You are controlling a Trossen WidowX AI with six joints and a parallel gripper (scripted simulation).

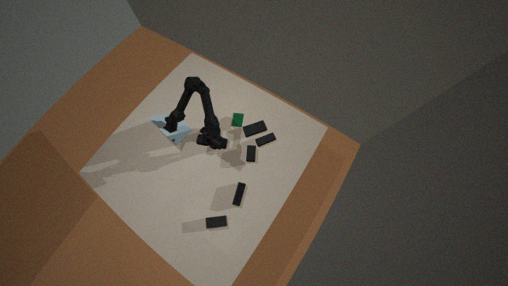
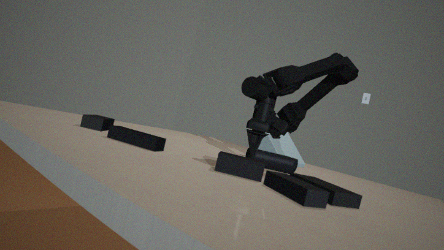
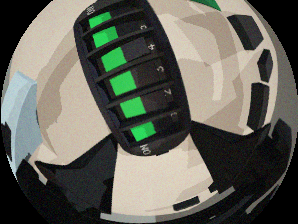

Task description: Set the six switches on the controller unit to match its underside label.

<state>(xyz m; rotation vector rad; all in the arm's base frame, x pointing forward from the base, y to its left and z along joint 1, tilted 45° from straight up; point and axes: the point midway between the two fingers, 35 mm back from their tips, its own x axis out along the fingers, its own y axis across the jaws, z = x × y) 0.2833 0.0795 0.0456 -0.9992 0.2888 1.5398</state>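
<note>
My gripper tip is 25 cm to the right of the green card and 3 cm above it. Also, from my gripper tip: module (22 cm ahead, 10 cm to the left, 1 cm below).
</note>
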